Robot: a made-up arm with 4 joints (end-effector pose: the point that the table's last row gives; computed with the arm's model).
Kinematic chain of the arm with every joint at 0, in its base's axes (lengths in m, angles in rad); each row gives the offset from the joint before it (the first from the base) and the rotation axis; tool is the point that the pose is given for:
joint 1: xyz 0 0 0.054 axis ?
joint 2: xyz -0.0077 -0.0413 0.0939 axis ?
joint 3: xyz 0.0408 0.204 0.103 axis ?
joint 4: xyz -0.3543 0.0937 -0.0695 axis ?
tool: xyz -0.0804 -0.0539 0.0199
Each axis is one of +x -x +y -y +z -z.
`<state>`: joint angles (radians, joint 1 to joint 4).
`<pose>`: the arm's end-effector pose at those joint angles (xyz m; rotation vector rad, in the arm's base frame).
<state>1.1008 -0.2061 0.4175 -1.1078</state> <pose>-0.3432 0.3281 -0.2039 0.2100 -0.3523 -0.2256</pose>
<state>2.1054 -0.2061 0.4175 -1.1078</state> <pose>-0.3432 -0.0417 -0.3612 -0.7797 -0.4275 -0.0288</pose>
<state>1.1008 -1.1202 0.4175 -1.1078</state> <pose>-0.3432 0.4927 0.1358 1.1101 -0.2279 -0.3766</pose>
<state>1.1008 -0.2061 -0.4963 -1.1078</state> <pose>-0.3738 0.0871 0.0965 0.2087 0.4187 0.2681</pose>
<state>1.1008 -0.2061 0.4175 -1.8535</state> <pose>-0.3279 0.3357 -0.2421 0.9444 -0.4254 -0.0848</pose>
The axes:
joint 1: -x
joint 2: -x
joint 3: -z
joint 4: -x

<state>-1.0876 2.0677 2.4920 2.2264</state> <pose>0.4654 0.1478 -0.1969 0.9955 -1.7262 2.4019</pose>
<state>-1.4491 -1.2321 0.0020 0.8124</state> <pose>-0.4015 -0.3838 0.0697 1.8688 0.0023 0.0004</pose>
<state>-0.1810 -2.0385 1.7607 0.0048</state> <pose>0.1543 -0.4769 0.6032 1.5239 1.8491 -0.9130</pose>
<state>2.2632 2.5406 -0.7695 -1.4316</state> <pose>-0.3254 0.1111 -0.0262 2.7113 -0.0264 1.1049</pose>
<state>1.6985 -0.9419 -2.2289 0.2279</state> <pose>0.2628 0.0210 0.2455 -0.5297 0.5966 2.2039</pose>
